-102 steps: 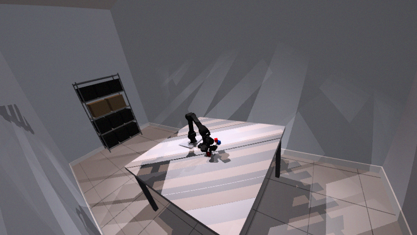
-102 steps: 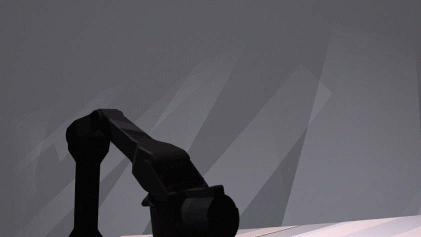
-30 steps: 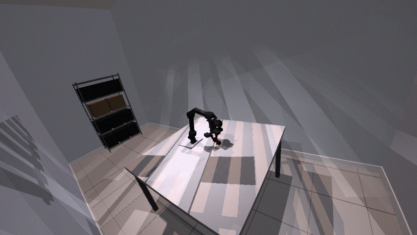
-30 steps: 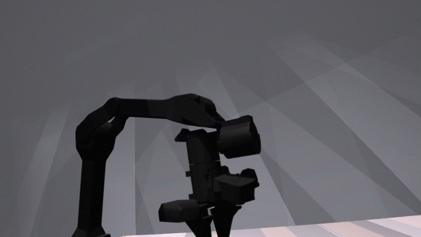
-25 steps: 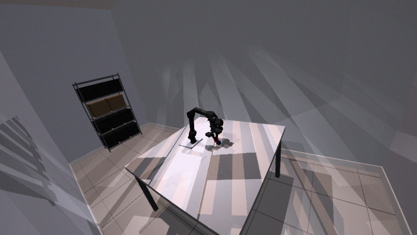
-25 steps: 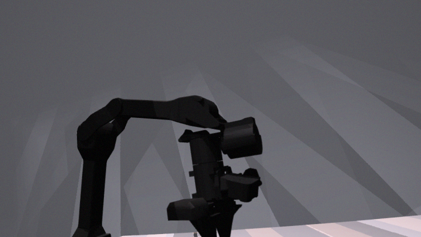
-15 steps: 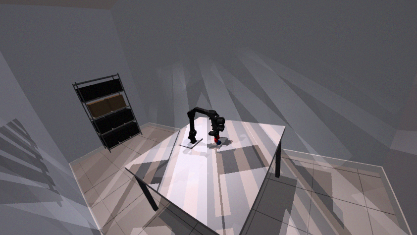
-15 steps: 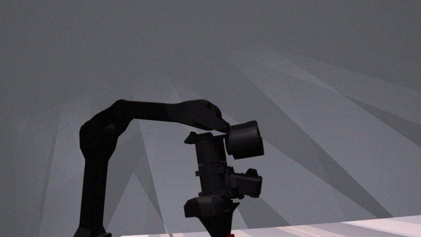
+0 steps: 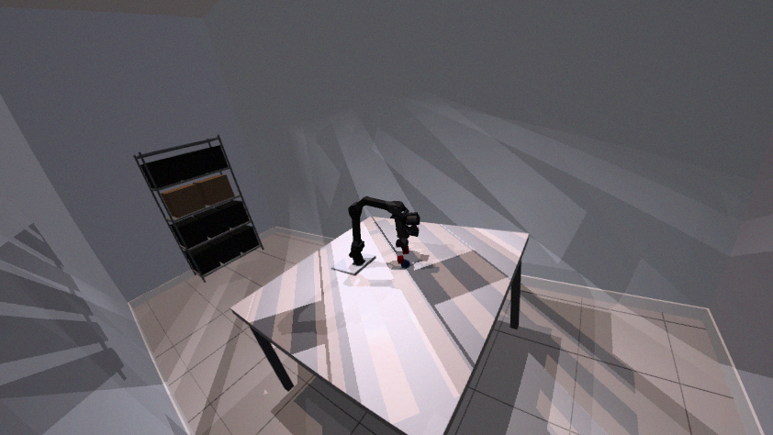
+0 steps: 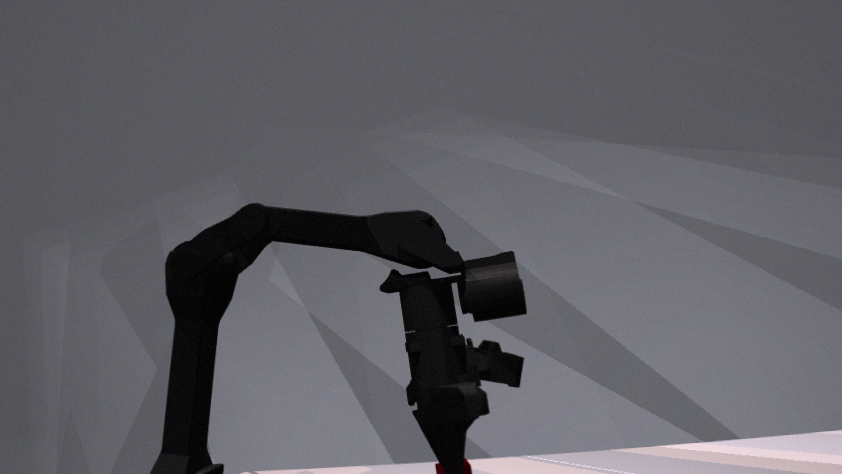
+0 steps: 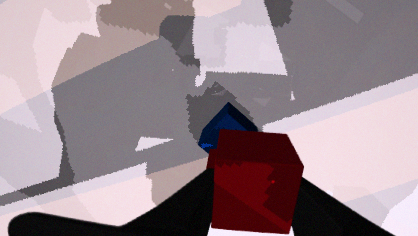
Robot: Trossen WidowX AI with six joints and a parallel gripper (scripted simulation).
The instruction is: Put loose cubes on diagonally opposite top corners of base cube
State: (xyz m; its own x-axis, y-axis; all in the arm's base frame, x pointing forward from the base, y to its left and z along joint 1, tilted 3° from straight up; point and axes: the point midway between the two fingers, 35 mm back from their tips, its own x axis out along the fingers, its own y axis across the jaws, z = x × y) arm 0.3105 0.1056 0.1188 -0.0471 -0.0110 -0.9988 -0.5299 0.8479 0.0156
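My gripper tip is now 10 cm above the blue cube and 2 cm past it.
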